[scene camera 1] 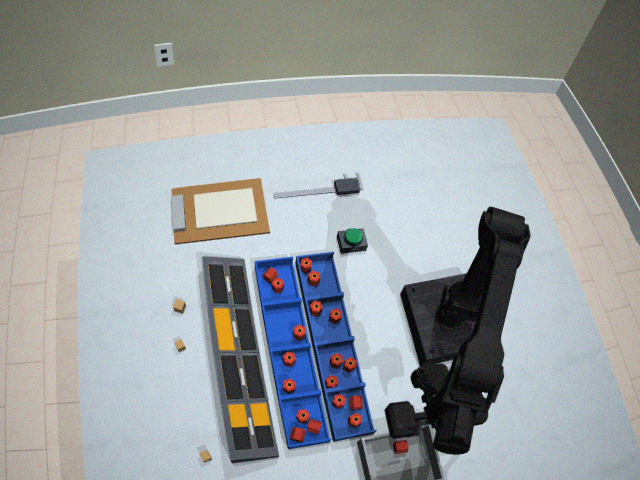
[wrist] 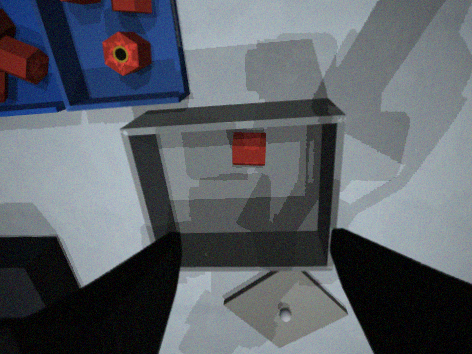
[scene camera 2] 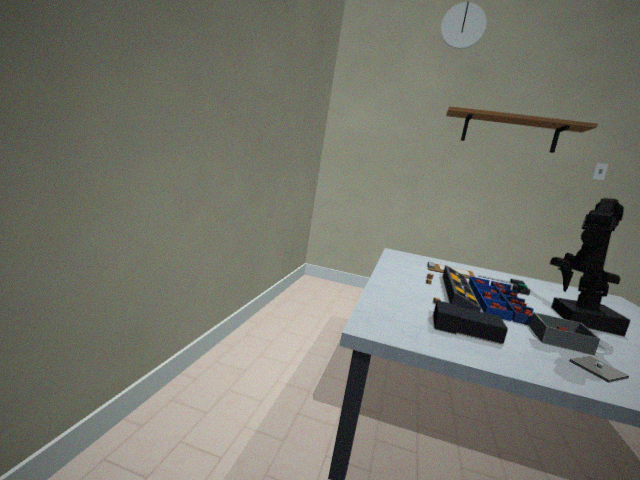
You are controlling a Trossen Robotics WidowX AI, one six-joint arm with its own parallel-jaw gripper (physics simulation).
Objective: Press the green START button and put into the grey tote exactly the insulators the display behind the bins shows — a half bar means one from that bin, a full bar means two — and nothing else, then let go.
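Note:
My gripper (scene camera 2: 567,281) (wrist: 256,241) is open and empty, above the grey tote (scene camera 1: 436,454) (scene camera 2: 568,338) (wrist: 150,185). One red insulator (scene camera 1: 401,446) (scene camera 2: 562,329) (wrist: 249,149) lies on its side in the tote, near the wall facing the bins. Two rows of blue bins (scene camera 1: 281,322) (wrist: 155,75) hold red insulators, some upright, some lying. The display (scene camera 1: 218,289) shows a full orange bar on the left of its second cell and two half bars in the cell nearest the tote end; its other bars are dark. The green START button (scene camera 1: 353,236) stands beyond the bins' far end.
A black box (scene camera 2: 469,322) (wrist: 30,280) stands beside the tote. A flat lid-like plate with a knob (scene camera 2: 599,365) (wrist: 295,325) lies at the tote's near side. A clipboard (scene camera 1: 224,207), a caliper (scene camera 1: 346,186) and small wooden blocks (scene camera 1: 178,305) (scene camera 1: 179,344) (scene camera 1: 205,455) lie around the display and bins.

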